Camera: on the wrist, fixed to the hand. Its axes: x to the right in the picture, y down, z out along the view.
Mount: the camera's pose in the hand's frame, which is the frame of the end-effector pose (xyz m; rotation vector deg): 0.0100 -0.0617 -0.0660 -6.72 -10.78 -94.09
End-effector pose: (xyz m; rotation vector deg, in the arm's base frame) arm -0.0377 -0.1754 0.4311 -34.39 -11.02 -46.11
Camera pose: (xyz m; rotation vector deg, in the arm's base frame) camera -0.0795 -0.2526 0.4075 -31.35 -49.76 -134.51
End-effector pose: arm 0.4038 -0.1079 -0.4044 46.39 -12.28 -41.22
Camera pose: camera 0.4090 -0.1049 -0.4951 39.01 23.69 -132.93
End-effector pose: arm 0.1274 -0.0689 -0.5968 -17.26 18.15 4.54
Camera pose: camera 0.1250 -0.1474 -0.6426 -33.69 -11.08 -85.11
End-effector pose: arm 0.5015 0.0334 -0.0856 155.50 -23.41 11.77
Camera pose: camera 0.5245 0.1114 -0.0450 119.70 93.07 -28.54
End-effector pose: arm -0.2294 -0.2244 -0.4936 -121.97 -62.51 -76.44
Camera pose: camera -0.3131 -0.2271 -0.4583 42.90 124.35 65.14
